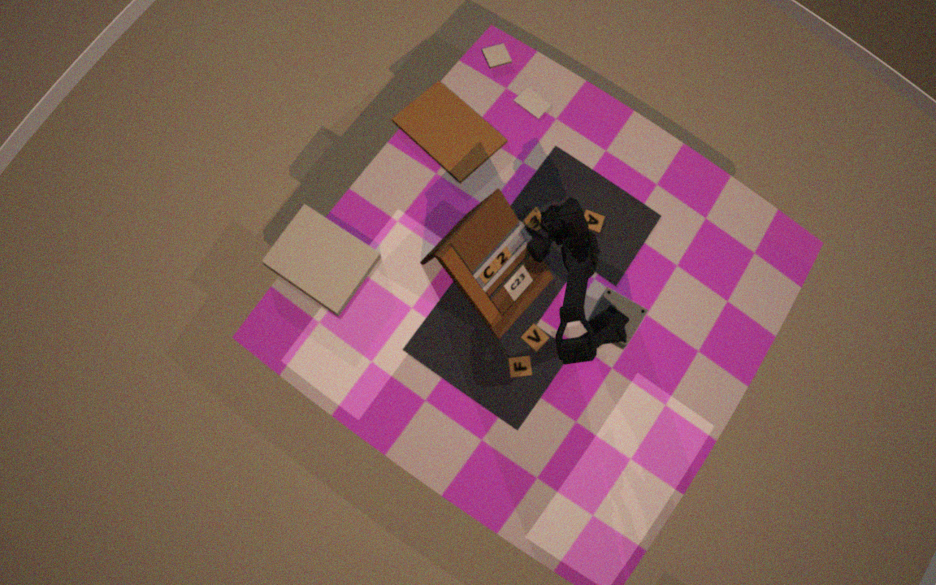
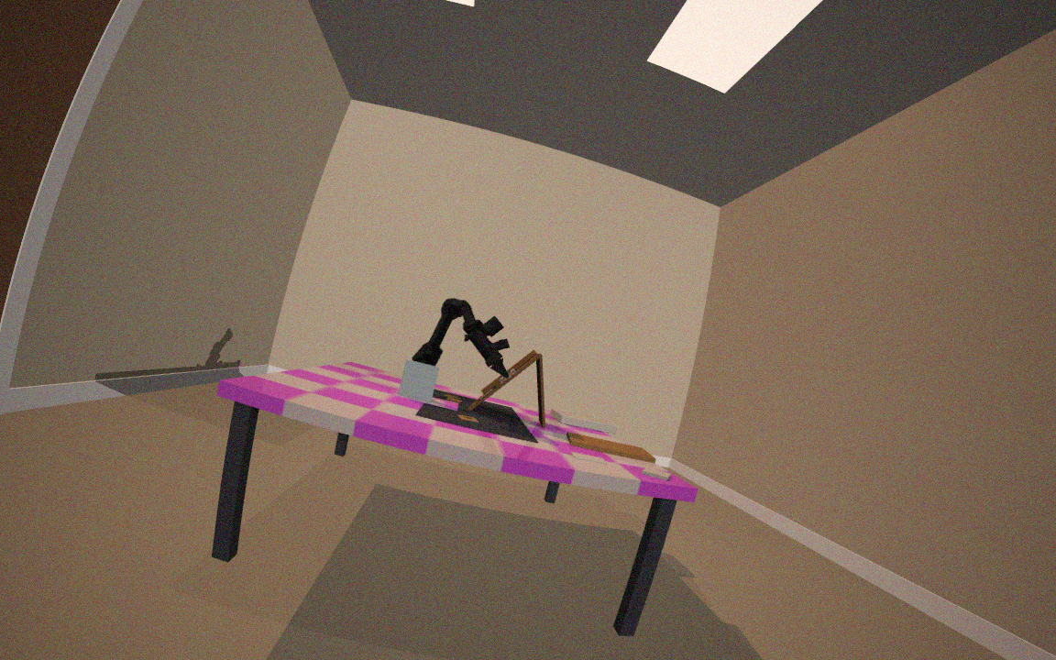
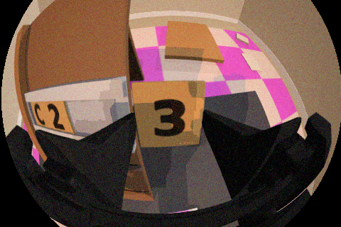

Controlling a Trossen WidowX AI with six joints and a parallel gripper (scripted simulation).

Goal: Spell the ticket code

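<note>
Now: gripper tip 140 mm to the right of the 2 tile and 10 mm short of it. From my gripper tip the other things lie so: c tile 190 mm to the left, 20 mm ahead; then white ticket 140 mm to the left, 90 mm below, 50 mm behind; then 3 tile right at my gripper tip.
</note>
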